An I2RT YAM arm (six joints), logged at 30 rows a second.
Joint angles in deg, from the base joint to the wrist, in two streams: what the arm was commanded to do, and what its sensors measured. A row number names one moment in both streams.
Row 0, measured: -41.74 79.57 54.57 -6.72 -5.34 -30.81
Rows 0 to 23, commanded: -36.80 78.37 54.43 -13.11 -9.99 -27.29; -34.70 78.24 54.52 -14.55 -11.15 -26.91; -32.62 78.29 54.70 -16.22 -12.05 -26.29; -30.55 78.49 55.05 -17.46 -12.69 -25.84; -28.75 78.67 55.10 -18.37 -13.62 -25.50; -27.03 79.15 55.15 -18.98 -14.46 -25.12; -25.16 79.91 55.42 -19.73 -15.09 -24.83; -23.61 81.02 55.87 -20.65 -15.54 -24.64; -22.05 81.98 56.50 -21.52 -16.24 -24.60; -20.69 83.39 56.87 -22.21 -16.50 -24.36; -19.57 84.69 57.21 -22.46 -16.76 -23.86; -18.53 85.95 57.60 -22.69 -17.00 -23.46; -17.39 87.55 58.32 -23.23 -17.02 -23.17; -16.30 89.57 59.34 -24.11 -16.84 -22.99; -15.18 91.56 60.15 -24.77 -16.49 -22.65; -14.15 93.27 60.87 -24.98 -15.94 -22.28; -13.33 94.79 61.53 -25.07 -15.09 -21.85; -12.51 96.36 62.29 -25.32 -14.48 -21.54; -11.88 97.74 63.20 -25.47 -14.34 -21.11; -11.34 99.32 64.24 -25.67 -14.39 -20.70; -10.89 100.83 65.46 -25.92 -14.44 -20.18; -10.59 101.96 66.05 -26.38 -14.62 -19.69; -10.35 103.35 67.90 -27.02 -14.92 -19.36; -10.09 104.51 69.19 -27.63 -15.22 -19.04
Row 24, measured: -10.70 102.41 66.46 -25.36 -14.79 -20.93
